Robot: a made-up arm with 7 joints. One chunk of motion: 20 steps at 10 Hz.
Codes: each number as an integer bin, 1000 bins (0 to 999) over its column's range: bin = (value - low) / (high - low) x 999, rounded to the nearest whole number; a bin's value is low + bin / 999 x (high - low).
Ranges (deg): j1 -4..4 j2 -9..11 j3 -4..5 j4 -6..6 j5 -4..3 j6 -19..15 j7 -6..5
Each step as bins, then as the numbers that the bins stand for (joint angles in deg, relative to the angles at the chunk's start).
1 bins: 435 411 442 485 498 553 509
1 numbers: -0.52 -0.77 -0.02 -0.17 -0.51 -0.18 -0.40
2 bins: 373 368 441 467 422 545 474
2 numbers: -1.01 -1.63 -0.03 -0.39 -1.04 -0.45 -0.78
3 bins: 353 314 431 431 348 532 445
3 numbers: -1.17 -2.71 -0.12 -0.82 -1.56 -0.89 -1.10
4 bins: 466 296 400 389 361 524 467
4 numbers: -0.27 -3.07 -0.40 -1.33 -1.47 -1.17 -0.86
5 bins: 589 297 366 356 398 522 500
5 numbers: 0.72 -3.05 -0.70 -1.72 -1.21 -1.23 -0.49
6 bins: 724 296 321 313 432 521 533
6 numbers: 1.80 -3.07 -1.11 -2.24 -0.97 -1.27 -0.13
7 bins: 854 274 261 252 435 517 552
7 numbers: 2.84 -3.51 -1.65 -2.97 -0.95 -1.40 0.08
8 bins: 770 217 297 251 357 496 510
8 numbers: 2.17 -4.66 -1.32 -2.98 -1.50 -2.12 -0.38
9 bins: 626 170 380 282 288 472 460
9 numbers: 1.01 -5.60 -0.58 -2.61 -1.98 -2.94 -0.93
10 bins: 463 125 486 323 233 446 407
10 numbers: -0.29 -6.50 0.38 -2.12 -2.37 -3.82 -1.52
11 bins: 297 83 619 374 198 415 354
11 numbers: -1.62 -7.34 1.58 -1.51 -2.61 -4.88 -2.10
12 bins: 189 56 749 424 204 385 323
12 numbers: -2.49 -7.88 2.75 -0.91 -2.57 -5.90 -2.44
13 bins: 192 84 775 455 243 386 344
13 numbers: -2.46 -7.32 2.98 -0.53 -2.30 -5.86 -2.21
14 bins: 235 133 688 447 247 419 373
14 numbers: -2.12 -6.34 2.20 -0.63 -2.27 -4.74 -1.89
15 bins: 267 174 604 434 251 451 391
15 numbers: -1.86 -5.52 1.44 -0.79 -2.24 -3.65 -1.69
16 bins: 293 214 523 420 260 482 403
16 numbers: -1.65 -4.72 0.71 -0.95 -2.18 -2.60 -1.56
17 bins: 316 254 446 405 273 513 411
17 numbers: -1.47 -3.91 0.02 -1.14 -2.09 -1.54 -1.47
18 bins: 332 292 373 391 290 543 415
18 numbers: -1.34 -3.15 -0.64 -1.30 -1.97 -0.52 -1.43
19 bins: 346 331 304 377 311 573 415
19 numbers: -1.23 -2.37 -1.26 -1.47 -1.82 0.50 -1.43
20 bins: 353 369 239 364 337 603 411
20 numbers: -1.17 -1.61 -1.85 -1.63 -1.64 1.52 -1.47
